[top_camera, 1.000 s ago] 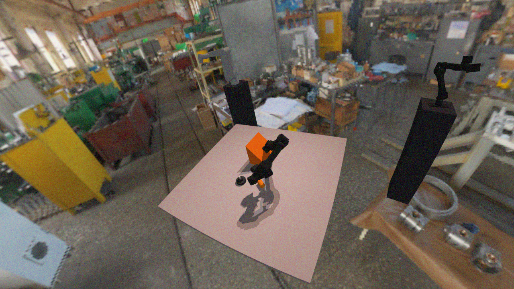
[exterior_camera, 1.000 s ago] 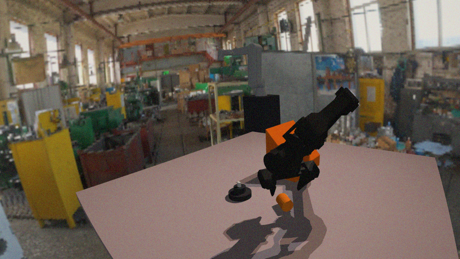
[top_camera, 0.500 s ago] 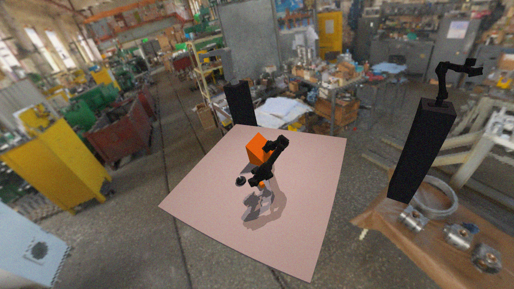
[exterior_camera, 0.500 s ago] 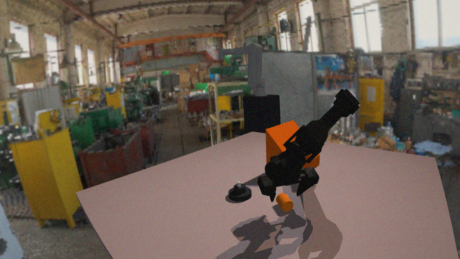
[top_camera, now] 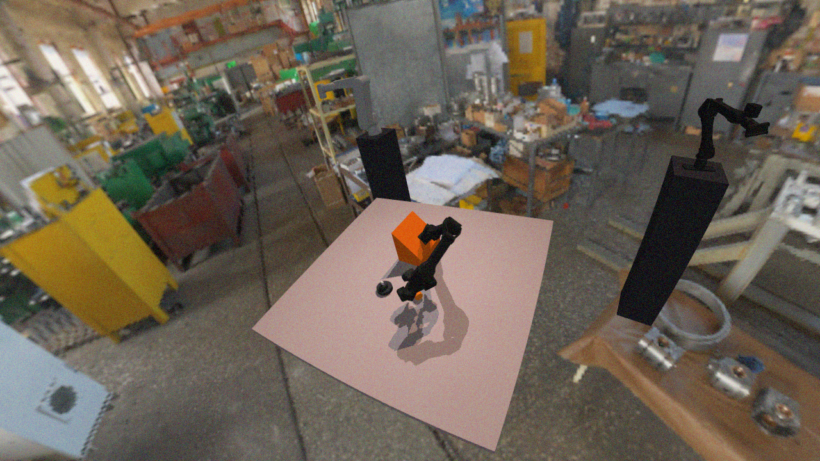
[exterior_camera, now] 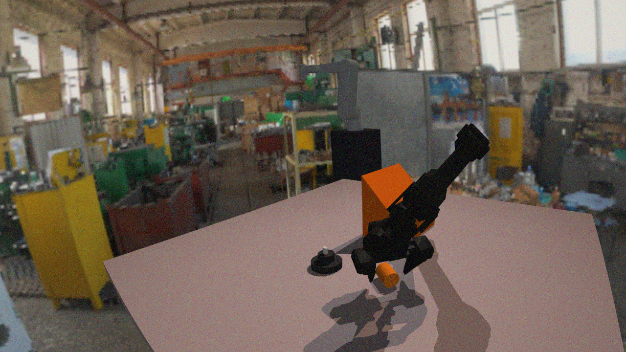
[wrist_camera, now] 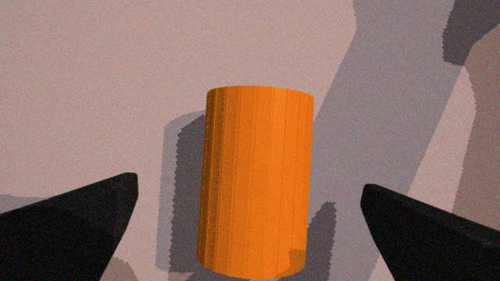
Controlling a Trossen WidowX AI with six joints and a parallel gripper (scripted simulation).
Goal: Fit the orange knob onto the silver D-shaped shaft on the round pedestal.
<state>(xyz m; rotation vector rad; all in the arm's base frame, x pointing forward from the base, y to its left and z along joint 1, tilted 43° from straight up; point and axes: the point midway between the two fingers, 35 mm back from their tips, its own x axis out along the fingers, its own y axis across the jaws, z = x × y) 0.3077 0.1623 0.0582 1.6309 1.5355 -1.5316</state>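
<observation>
The black round pedestal lies 180 mm to the right of my gripper tip, 40 mm ahead of it and 10 mm above it. Round my gripper tip: orange knob 10 mm to the left.
</observation>
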